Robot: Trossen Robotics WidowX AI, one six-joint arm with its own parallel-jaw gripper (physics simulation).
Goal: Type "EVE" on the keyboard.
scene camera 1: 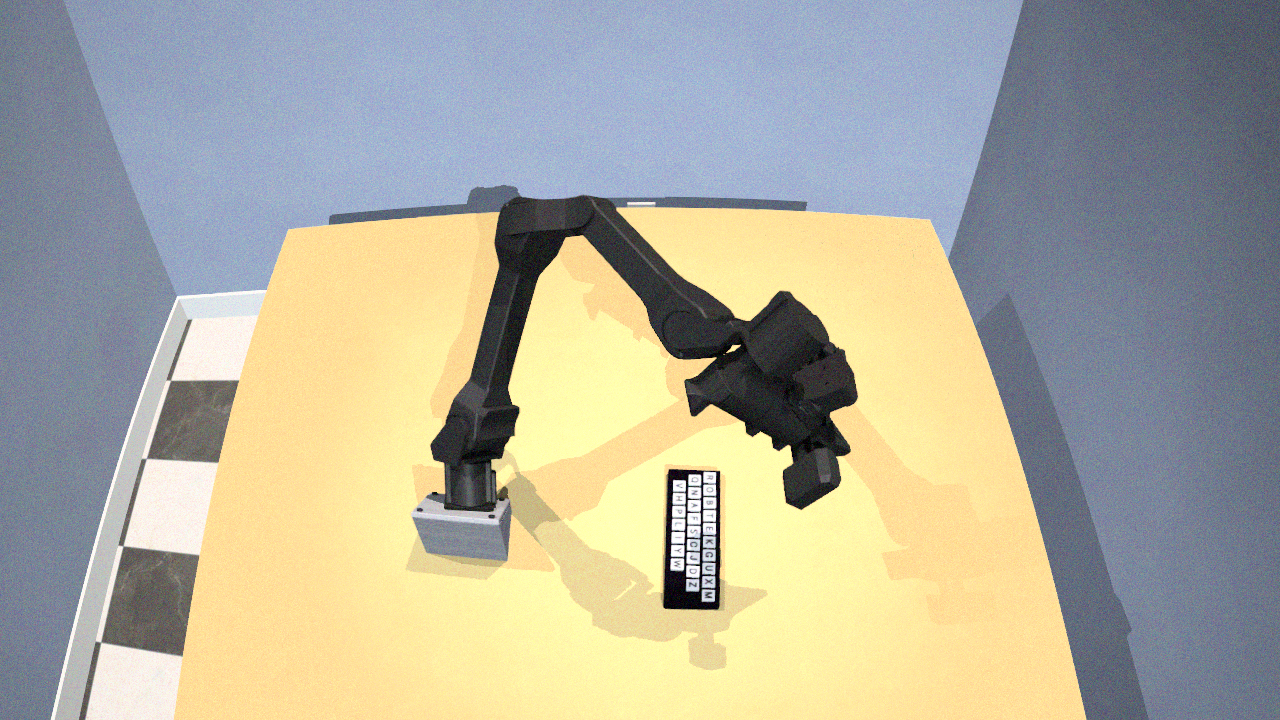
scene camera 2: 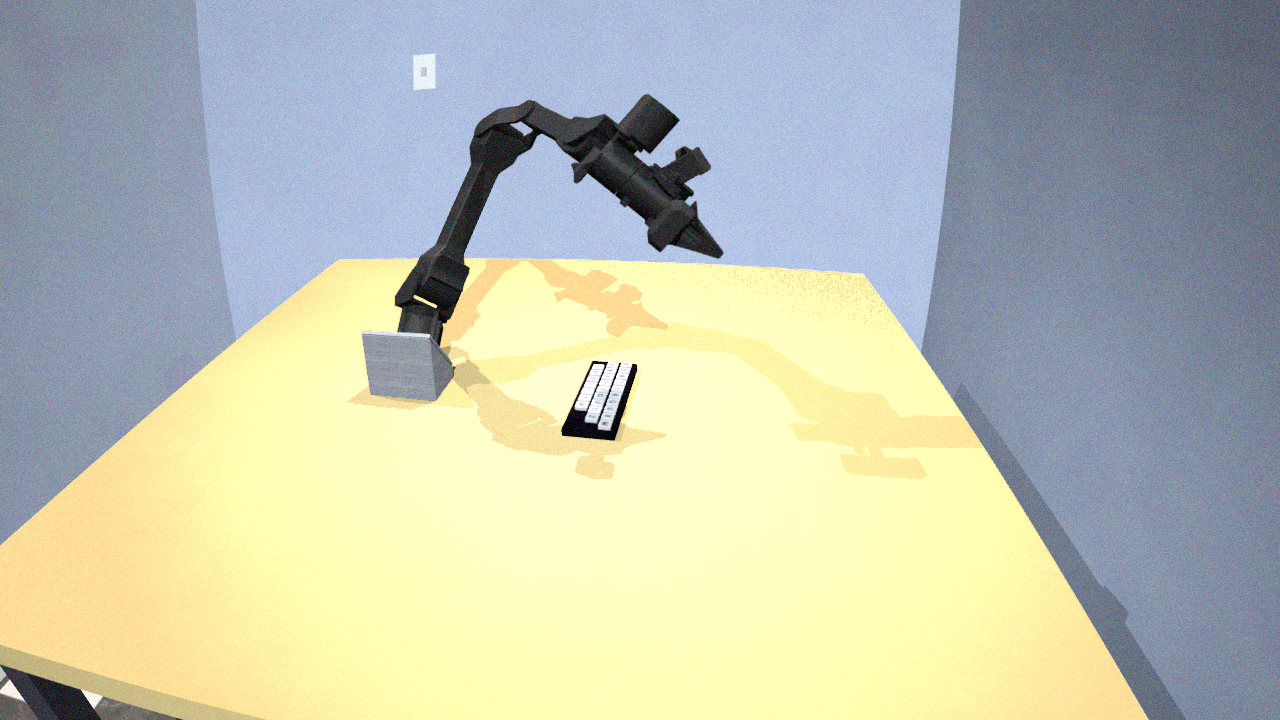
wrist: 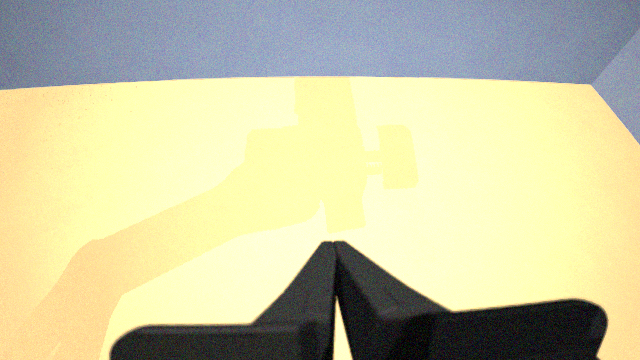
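Seen in the pictures: gripper, fingertip midpoint: (scene camera 1: 847, 451) (scene camera 2: 721, 255) (wrist: 332, 251); arm's base, link origin: (scene camera 1: 468, 504) (scene camera 2: 414, 348).
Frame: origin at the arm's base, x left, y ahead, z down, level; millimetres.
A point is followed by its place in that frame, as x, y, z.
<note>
The black keyboard (scene camera 1: 676, 592) @[-123, 257, 49] (scene camera 2: 578, 425) @[-132, 261, 49] with white letter keys lies on the table, its long side running away from the camera in scene camera 2. The E key (scene camera 1: 708, 528) @[-32, 310, 44] is in the right-hand row in scene camera 1, and the V key (scene camera 1: 679, 485) @[40, 281, 44] is at the far end of the left-hand row. My gripper (scene camera 1: 844, 449) @[-71, 444, -171] (scene camera 2: 719, 255) @[-71, 444, -171] (wrist: 332, 251) @[-71, 444, -171] is shut with nothing between its fingers. It hangs high above the table, right of the keyboard, pointing obliquely down. The keyboard does not show in the wrist view.
The arm's grey base block (scene camera 1: 462, 532) @[-50, -8, -13] (scene camera 2: 401, 365) @[-50, -8, 5] stands left of the keyboard on the yellow table (scene camera 1: 850, 644) @[-237, 479, 60] (scene camera 2: 554, 573) @[-420, 252, 60] (wrist: 500, 225) @[-327, 537, 60]. Arm shadows fall across the table and the keyboard's near end. Blue walls rise behind and beside the table.
</note>
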